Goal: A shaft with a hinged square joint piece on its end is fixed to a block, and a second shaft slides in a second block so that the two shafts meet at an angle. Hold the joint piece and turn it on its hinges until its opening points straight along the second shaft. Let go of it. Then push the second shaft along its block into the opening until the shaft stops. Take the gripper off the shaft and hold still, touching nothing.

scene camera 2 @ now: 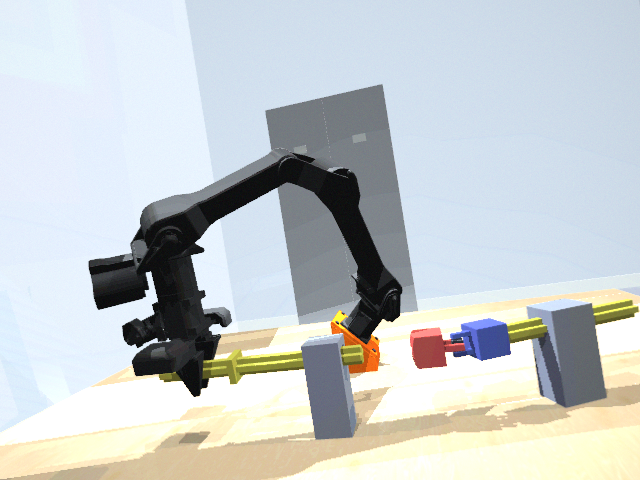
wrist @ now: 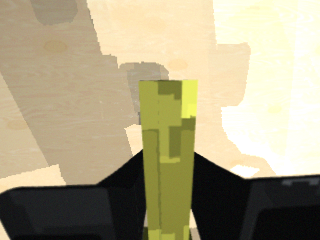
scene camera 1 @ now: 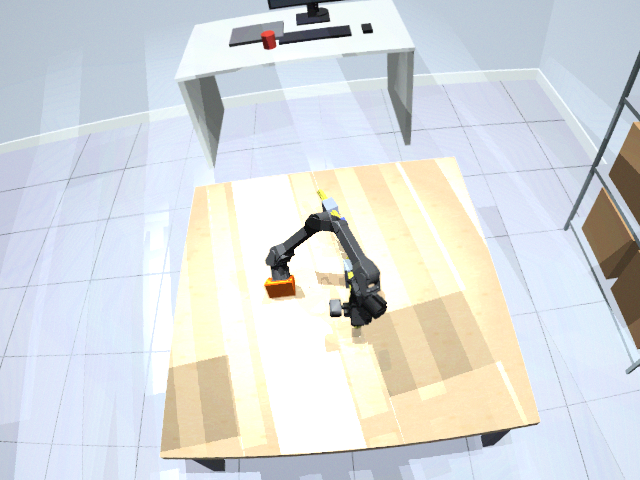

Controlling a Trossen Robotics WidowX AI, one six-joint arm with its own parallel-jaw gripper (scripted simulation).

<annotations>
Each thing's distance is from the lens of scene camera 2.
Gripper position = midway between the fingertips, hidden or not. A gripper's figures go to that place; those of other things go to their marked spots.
my gripper (scene camera 2: 200,392): 69 cm
red joint piece (scene camera 2: 428,347): 57 cm
</annotations>
